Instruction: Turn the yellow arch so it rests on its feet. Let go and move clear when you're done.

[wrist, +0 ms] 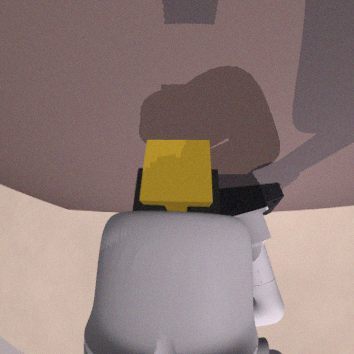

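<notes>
The yellow arch is at the middle of the wrist view, just beyond the rounded grey gripper housing. My gripper is shut on the arch, with dark finger parts showing at its left and right sides. A flat, roughly square yellow face is turned to the camera, and a narrow yellow part shows below it, by the housing. The arch's feet and opening cannot be made out. Whether the arch touches the table is hidden from this angle.
The mauve table top fills the upper part, with dark shadows across it. Its edge curves across the middle, with a beige surface beyond. A black piece and white arm parts stand right of the gripper.
</notes>
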